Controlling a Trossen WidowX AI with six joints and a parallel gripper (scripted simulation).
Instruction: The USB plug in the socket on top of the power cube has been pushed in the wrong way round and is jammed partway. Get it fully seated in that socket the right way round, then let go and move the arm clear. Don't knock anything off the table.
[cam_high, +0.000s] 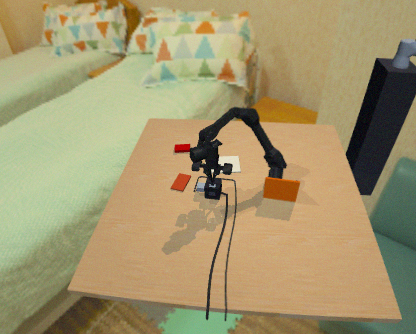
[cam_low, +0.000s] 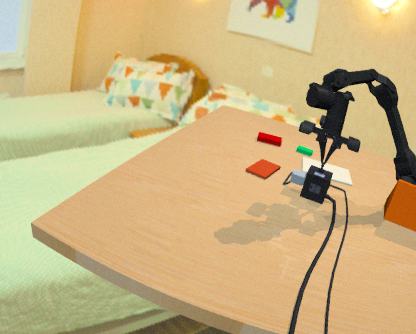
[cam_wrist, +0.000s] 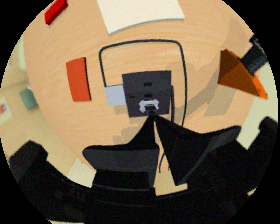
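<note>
Right now my gripper tip is 20 mm above the USB plug. The rest, counted from my gripper tip: grey USB socket (40 mm below); then orange-red tile (180 mm ahead, 90 mm to the right, 110 mm below); then white sheet (30 mm behind, 250 mm to the right, 110 mm below).
</note>
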